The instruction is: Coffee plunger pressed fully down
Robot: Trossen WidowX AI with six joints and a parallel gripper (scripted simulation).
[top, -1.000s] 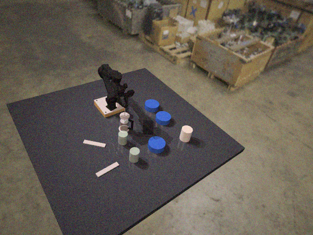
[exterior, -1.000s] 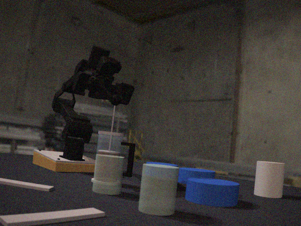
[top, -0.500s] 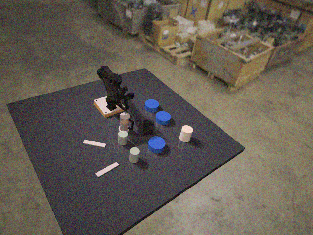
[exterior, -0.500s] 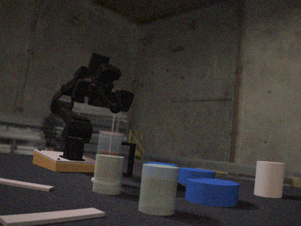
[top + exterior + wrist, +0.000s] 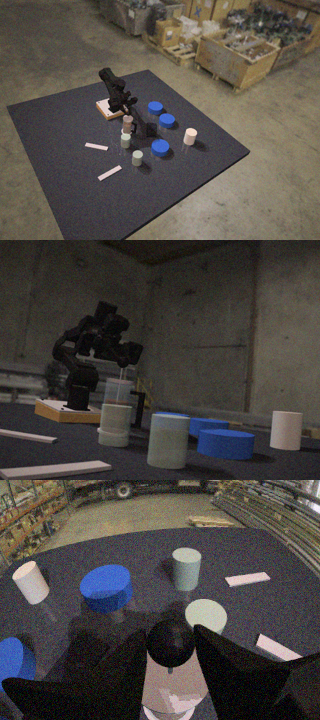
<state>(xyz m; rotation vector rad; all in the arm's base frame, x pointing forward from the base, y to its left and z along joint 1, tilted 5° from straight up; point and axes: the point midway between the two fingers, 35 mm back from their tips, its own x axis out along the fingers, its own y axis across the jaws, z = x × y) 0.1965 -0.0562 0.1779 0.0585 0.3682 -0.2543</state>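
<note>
Right now the coffee press is 1 cm to the left of my gripper tip and 9 cm below it. Round my gripper tip: cream cylinder: 34 cm ahead, 28 cm to the left, 14 cm below.
</note>
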